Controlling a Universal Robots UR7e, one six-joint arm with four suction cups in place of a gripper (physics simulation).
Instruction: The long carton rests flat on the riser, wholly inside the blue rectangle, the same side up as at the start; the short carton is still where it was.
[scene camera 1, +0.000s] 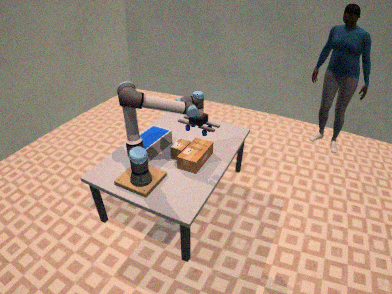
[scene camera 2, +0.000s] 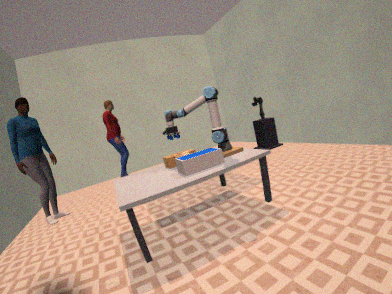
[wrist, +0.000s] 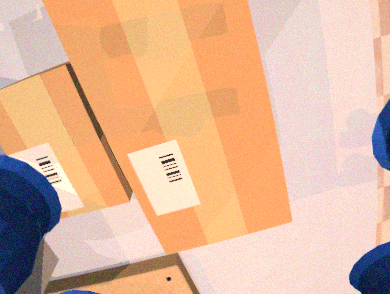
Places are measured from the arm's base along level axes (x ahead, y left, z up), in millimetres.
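Pixels of known places: hand at its tool point: (scene camera 1: 198, 130) (scene camera 2: 173, 138) (wrist: 225, 244); arm's base at its link origin: (scene camera 1: 141, 179) (scene camera 2: 225, 149).
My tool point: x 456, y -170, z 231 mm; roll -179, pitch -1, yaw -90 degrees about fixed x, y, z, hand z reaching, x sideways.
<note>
Ahead of a thing's pixels: the offset from my tool point to its top centre. Level surfaces: height alone.
The long carton @(9 mm back, 15 mm left, 161 mm down) (scene camera 1: 196, 153) (scene camera 2: 172, 161) (wrist: 200, 125) lies flat on the table, label up, beside the riser and apart from it. The short carton @(17 mm back, 149 mm left, 161 mm down) (scene camera 1: 179, 148) (wrist: 75, 145) stands close beside it, between it and the riser, with its label up; in scene camera 2 I cannot clearly tell it apart. The riser @(89 mm back, 414 mm left, 144 mm down) (scene camera 1: 162, 143) (scene camera 2: 200, 164) bears the blue rectangle @(89 mm back, 414 mm left, 144 mm down) (scene camera 1: 155, 134) (scene camera 2: 200, 154), with no carton on it. My gripper (scene camera 1: 196, 130) (scene camera 2: 173, 135) is open, its cups touching nothing, high above the cartons. Blue cups show at the wrist view's edges.
The arm's wooden base plate (scene camera 1: 125, 181) (wrist: 135, 284) lies near the cartons on the table @(264 mm down) (scene camera 1: 170, 200) (scene camera 2: 145, 186). A person in teal (scene camera 1: 346, 55) (scene camera 2: 27, 137) and one in red (scene camera 2: 112, 125) stand off the table. A black pedestal (scene camera 2: 265, 133) with a small arm stands behind.
</note>
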